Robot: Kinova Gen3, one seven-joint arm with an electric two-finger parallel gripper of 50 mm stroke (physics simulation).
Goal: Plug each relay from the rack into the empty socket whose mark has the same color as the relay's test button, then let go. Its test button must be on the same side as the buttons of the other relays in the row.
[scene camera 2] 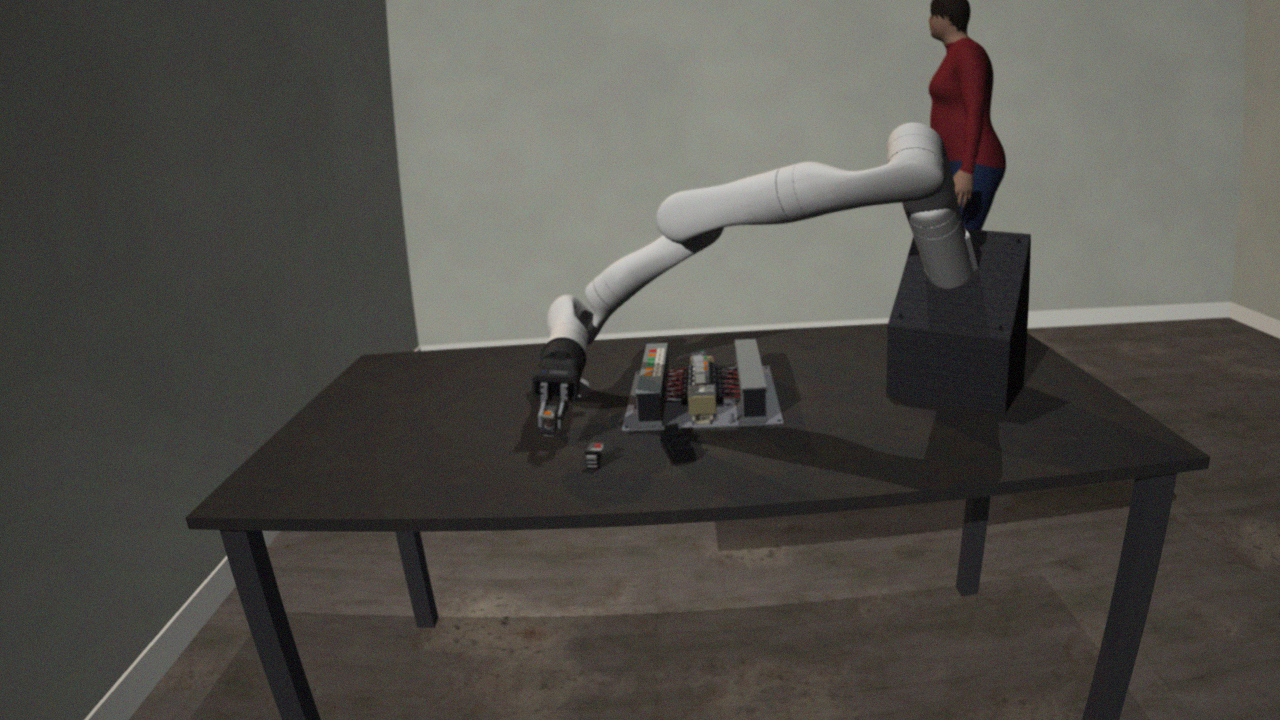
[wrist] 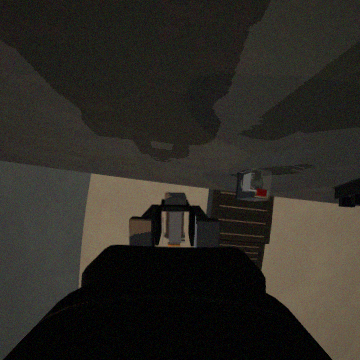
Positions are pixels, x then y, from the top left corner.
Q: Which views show my gripper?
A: Scene camera 2 and the wrist view: all of them.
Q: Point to a black rack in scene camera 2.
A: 680, 450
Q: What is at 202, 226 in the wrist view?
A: My gripper.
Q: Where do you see a socket board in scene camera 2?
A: At 674, 413
